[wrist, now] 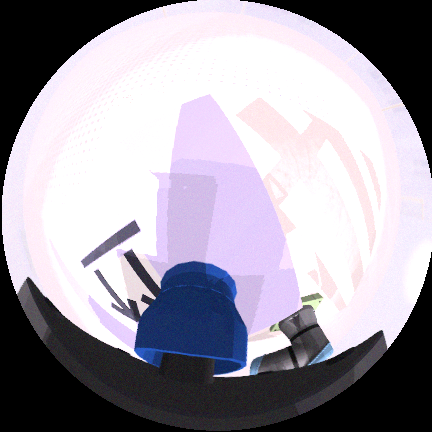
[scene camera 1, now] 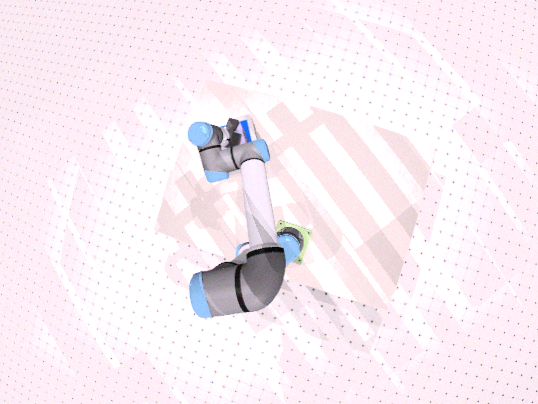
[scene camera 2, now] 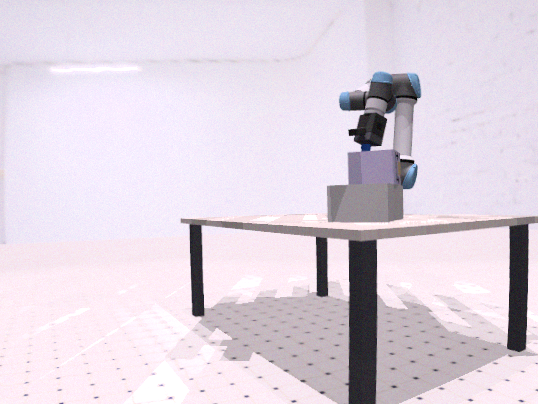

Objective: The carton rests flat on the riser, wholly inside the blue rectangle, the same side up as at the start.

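Pixels of known places: hand, tool point: (wrist: pixel 203 271); arm's base, link origin: (wrist: pixel 295 317).
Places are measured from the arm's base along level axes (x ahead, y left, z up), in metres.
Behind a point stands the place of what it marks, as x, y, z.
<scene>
The lavender carton (scene camera 2: pixel 372 167) {0.406, 0.432, 0.150} (wrist: pixel 229 201) {0.405, 0.348, 0.206} sits level on top of the grey riser (scene camera 2: pixel 363 203) {0.485, 0.467, 0.031} in the scene camera 2 view. My blue suction cup (scene camera 2: pixel 366 147) (wrist: pixel 197 271) presses on the carton's top face near its left edge, with the tool tilted a little. In the overhead view the wrist and tool cover the carton, and only a strip of the blue rectangle (scene camera 1: pixel 249 128) {0.472, 0.343, 0.092} shows beside them. I cannot tell whether the carton lies wholly inside it. Dark printed marks (wrist: pixel 111 243) {0.383, 0.398, 0.206} show on the carton in the wrist view.
The riser stands on a table (scene camera 2: pixel 269 222) {0.668, 0.195, -0.028} with black legs, near its back right part. The arm's green base plate (scene camera 1: pixel 305 237) {0.048, -0.073, 0.007} (wrist: pixel 312 298) {0.090, -0.042, -0.002} sits on the table behind the riser. The forearm (scene camera 1: pixel 257 195) {0.153, 0.141, 0.535} spans between them.
</scene>
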